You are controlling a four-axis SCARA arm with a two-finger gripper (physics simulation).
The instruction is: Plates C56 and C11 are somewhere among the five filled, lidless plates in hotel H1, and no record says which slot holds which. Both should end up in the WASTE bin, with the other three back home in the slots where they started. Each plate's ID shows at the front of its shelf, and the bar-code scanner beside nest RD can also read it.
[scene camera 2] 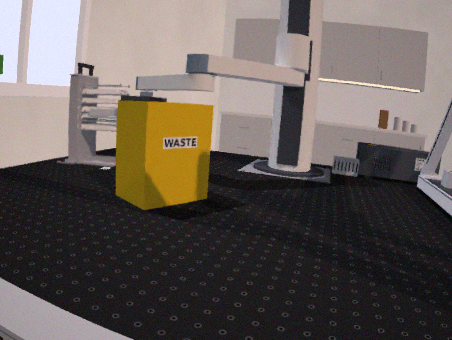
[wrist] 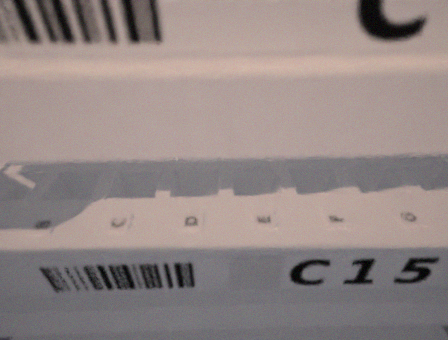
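Pixels of known places: gripper, between the fingertips: (scene camera 2: 98,111); arm's base, origin of its link: (scene camera 2: 288,173).
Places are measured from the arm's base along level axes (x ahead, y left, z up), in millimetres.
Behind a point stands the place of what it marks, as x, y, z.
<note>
In the wrist view, the plate labelled C15 (wrist: 260,273) fills the lower part, its bar code and letters on the front and column letters along its top. Above it is the front of another plate (wrist: 260,25), its ID cut off after "C". The hotel (scene camera 2: 76,125) {386, -606, 132} stands at the left, with several plates (scene camera 2: 104,101) {340, -532, 209} stacked in it. The yellow WASTE bin (scene camera 2: 177,170) {579, -149, 82} stands right of and in front of it. My gripper's dark body (scene camera 2: 144,98) {355, -375, 222} shows just above the bin's top edge, beside the hotel. I am shut on a plate, which is hidden in both views; the fingertips are hidden too.
The arm (scene camera 2: 250,70) {315, -88, 312} reaches left from its column (scene camera 2: 292,130) {77, 7, 155}, above the bin. A dark grey box (scene camera 2: 390,161) {-34, 362, 85} and a small slotted rack (scene camera 2: 346,158) {-72, 203, 70} stand at the right rear. A white frame (scene camera 2: 434,189) {233, 450, 53} stands at the right edge of the perforated black table (scene camera 2: 280,250) {702, 81, 13}.
</note>
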